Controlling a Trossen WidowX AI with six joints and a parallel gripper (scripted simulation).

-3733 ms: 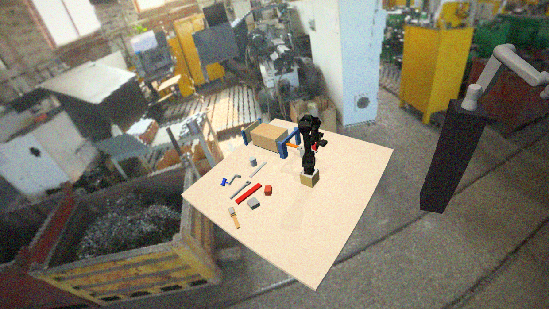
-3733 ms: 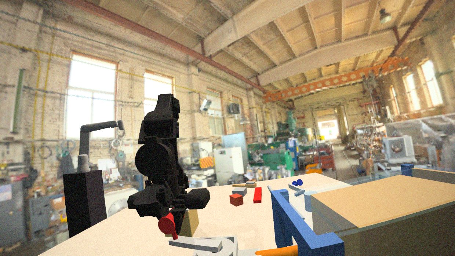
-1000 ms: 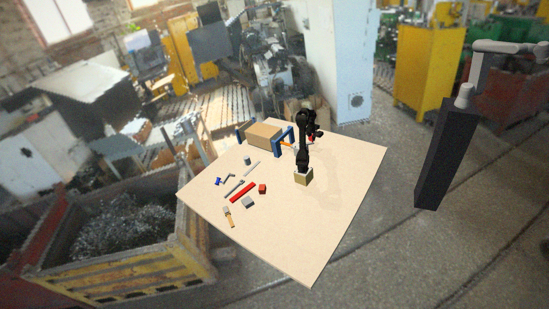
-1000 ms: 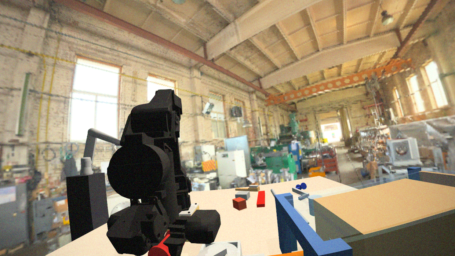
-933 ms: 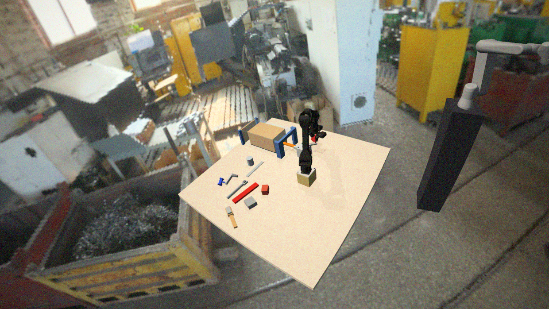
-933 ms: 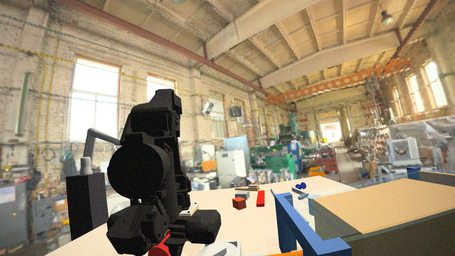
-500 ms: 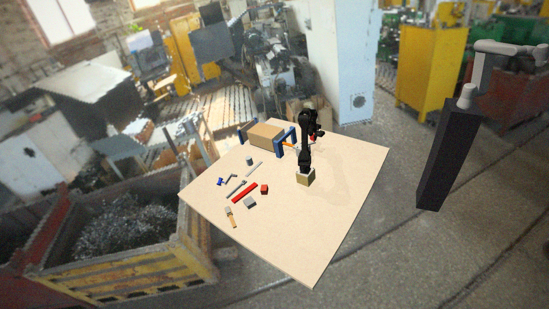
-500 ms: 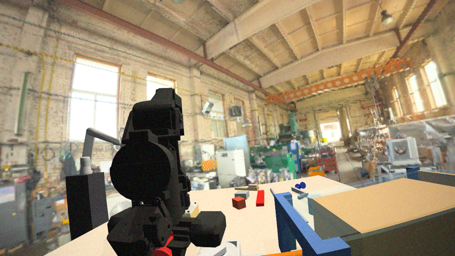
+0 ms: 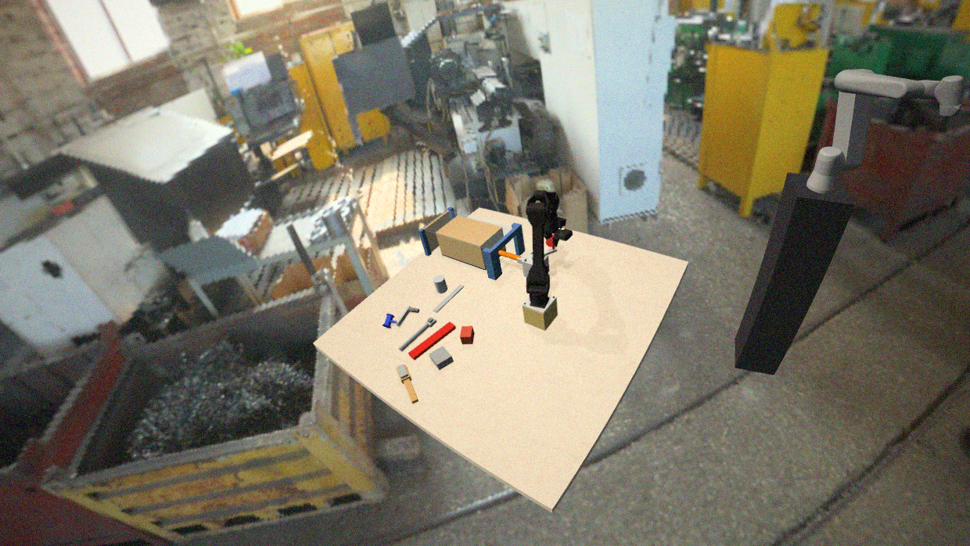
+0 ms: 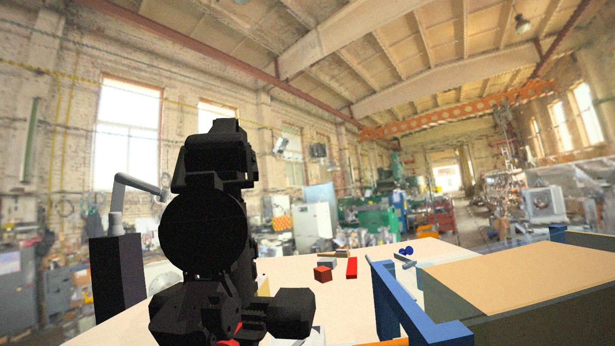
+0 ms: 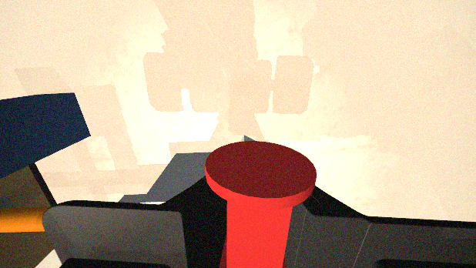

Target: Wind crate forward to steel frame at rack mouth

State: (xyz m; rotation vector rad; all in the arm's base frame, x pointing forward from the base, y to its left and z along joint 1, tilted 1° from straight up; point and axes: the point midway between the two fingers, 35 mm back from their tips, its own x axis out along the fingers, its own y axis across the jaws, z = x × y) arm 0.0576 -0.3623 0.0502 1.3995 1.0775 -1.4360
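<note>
Now: gripper tip 3 cm short of the red-knobbed winch handle, 3 cm to the right of it and 1 cm above it. From my gripper tip the other things lie so: red knob 1 cm to the left, 2 cm above; blue steel frame 23 cm ahead, 5 cm to the left, 1 cm below; grey winch 5 cm ahead, 8 cm to the left, 8 cm below.
</note>
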